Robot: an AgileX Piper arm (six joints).
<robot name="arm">
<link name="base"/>
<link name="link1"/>
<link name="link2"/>
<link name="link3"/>
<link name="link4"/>
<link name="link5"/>
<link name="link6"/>
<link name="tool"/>
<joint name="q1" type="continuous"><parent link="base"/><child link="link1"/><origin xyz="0.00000 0.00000 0.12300"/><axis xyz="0 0 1"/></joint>
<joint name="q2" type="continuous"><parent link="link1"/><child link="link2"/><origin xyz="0.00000 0.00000 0.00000"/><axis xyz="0 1 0"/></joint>
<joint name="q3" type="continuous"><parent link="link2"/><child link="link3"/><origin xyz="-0.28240 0.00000 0.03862"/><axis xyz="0 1 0"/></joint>
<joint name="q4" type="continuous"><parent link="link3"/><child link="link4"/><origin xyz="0.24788 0.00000 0.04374"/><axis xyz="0.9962 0 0.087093"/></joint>
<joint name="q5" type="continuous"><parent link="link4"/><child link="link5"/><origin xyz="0.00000 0.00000 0.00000"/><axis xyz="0 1 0"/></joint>
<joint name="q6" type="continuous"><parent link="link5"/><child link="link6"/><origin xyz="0.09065 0.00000 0.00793"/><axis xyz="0.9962 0 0.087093"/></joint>
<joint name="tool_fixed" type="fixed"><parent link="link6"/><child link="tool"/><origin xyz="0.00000 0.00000 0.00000" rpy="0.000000 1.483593 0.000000"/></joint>
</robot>
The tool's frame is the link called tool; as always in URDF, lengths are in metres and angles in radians. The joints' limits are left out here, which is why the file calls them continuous.
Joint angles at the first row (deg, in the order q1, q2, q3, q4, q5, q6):
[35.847, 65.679, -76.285, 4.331, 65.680, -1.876]
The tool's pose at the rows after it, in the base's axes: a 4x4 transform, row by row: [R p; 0 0 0 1], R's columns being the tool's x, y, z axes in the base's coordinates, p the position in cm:
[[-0.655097 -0.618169 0.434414 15.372], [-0.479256 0.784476 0.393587 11.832], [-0.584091 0.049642 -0.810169 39.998], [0 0 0 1]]
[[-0.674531 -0.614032 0.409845 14.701], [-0.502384 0.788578 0.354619 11.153], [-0.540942 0.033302 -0.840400 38.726], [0 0 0 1]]
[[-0.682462 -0.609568 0.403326 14.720], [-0.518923 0.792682 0.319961 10.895], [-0.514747 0.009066 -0.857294 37.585], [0 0 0 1]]
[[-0.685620 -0.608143 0.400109 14.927], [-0.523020 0.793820 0.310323 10.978], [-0.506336 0.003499 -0.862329 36.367], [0 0 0 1]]
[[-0.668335 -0.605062 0.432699 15.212], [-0.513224 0.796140 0.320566 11.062], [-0.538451 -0.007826 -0.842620 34.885], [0 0 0 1]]
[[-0.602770 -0.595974 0.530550 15.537], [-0.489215 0.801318 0.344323 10.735], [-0.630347 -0.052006 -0.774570 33.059], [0 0 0 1]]
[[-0.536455 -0.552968 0.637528 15.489], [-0.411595 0.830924 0.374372 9.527], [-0.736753 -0.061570 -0.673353 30.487], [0 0 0 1]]
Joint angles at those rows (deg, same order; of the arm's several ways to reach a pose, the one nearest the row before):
[35.849, 62.342, -71.501, 3.983, 68.482, -1.739]
[35.845, 60.655, -68.136, 2.898, 69.784, -1.704]
[35.848, 60.281, -65.583, 1.418, 69.344, -1.701]
[35.848, 60.282, -62.834, 1.071, 67.146, -1.701]
[35.845, 59.615, -58.608, 0.422, 61.410, -1.614]
[35.369, 57.395, -51.800, -1.963, 50.209, -1.612]
[32.283, 53.478, -41.925, -2.351, 35.808, -1.617]

